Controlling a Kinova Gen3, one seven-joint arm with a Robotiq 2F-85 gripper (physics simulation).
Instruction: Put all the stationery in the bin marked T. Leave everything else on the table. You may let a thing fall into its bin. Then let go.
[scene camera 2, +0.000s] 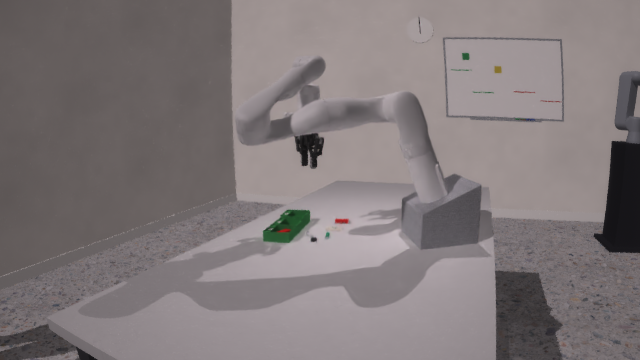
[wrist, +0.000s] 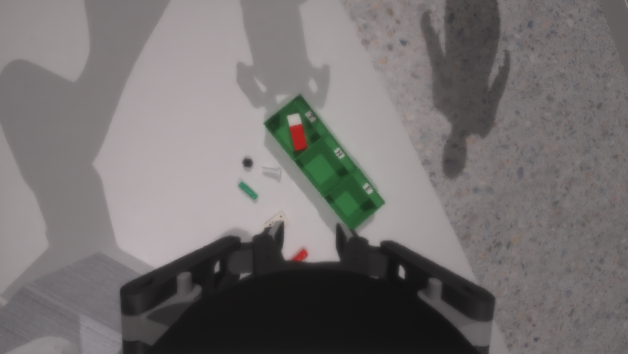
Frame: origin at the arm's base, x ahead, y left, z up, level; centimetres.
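Seen in the pictures: gripper, between the fingertips: (scene camera 2: 308, 167) (wrist: 310, 233); arm's base, origin of its link: (scene camera 2: 433, 196).
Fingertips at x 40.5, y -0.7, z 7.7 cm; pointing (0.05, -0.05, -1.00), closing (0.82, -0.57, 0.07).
Pixels of each thing's middle, then the offset from my fingertips to it. "*": a spot on its surface instead. Level surfaces: height alone.
- white block, middle of its body: (wrist: 297, 132) (scene camera 2: 281, 233) dx +5.8, dy +10.7, dz -19.7 cm
- small black piece, middle of its body: (wrist: 247, 162) (scene camera 2: 313, 239) dx -5.2, dy +11.0, dz -20.6 cm
- pale grey flared piece, middle of its body: (wrist: 271, 171) dx -2.3, dy +7.1, dz -20.5 cm
- green rod, middle of its body: (wrist: 247, 190) (scene camera 2: 327, 236) dx -8.0, dy +6.7, dz -20.5 cm
- domino, middle of its body: (wrist: 275, 224) (scene camera 2: 334, 228) dx -7.5, dy -1.9, dz -20.7 cm
- red rod, middle of its body: (wrist: 296, 260) (scene camera 2: 342, 221) dx -7.9, dy -10.2, dz -20.3 cm
- Bin H, a spot on its surface: (wrist: 320, 169) * dx +5.8, dy +2.5, dz -20.3 cm
- bin E, a spot on its surface: (wrist: 346, 201) * dx +6.8, dy -5.7, dz -20.3 cm
- table, height of its surface: dz -21.0 cm
My gripper (scene camera 2: 309, 165) (wrist: 310, 233) is partly open and empty, high above the table. Bin T (scene camera 2: 275, 237) (wrist: 281, 134) is the end compartment of a green three-part tray. A red and white block (scene camera 2: 284, 231) (wrist: 298, 134), like an eraser, lies in it. On the table beside the tray are a small black piece (scene camera 2: 313, 239) (wrist: 247, 162), a pale grey flared piece (wrist: 272, 172), a green rod (scene camera 2: 327, 234) (wrist: 248, 191), a domino (scene camera 2: 333, 228) (wrist: 276, 219) and a red rod (scene camera 2: 341, 220) (wrist: 300, 255). In the wrist view the gripper partly hides the domino and red rod.
Bin H (wrist: 320, 169) is the tray's middle compartment and bin E (wrist: 346, 201) its other end. The arm's grey base block (scene camera 2: 445, 222) (wrist: 75, 295) stands on the table (scene camera 2: 400, 325) (wrist: 190, 125). The table edge runs beyond the tray.
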